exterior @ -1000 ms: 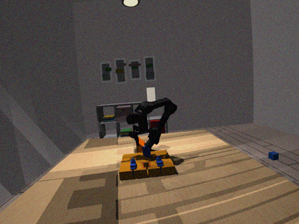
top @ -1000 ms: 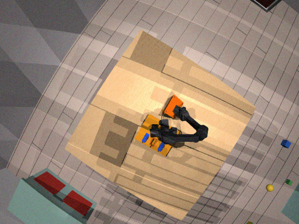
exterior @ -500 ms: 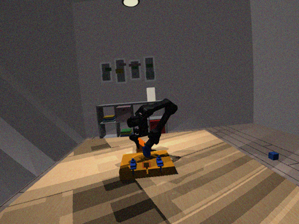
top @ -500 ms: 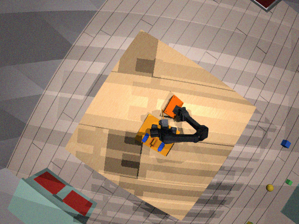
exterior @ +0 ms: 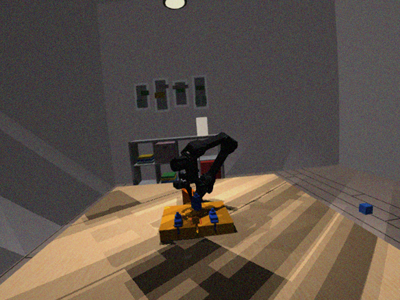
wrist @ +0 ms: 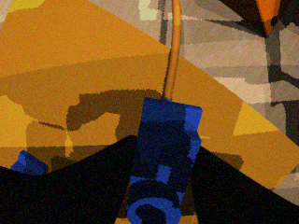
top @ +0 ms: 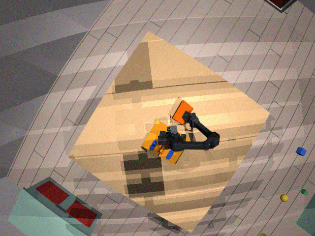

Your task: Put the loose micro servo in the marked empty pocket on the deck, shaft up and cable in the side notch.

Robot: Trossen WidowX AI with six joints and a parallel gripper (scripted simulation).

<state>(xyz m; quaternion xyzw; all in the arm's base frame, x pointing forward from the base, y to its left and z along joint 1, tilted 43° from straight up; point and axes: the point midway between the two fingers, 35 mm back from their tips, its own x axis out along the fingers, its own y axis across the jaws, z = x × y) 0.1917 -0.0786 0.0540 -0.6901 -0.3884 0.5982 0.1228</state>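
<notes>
Right now my gripper tip is 70 mm above the orange robot deck and 30 mm short of it.
</notes>
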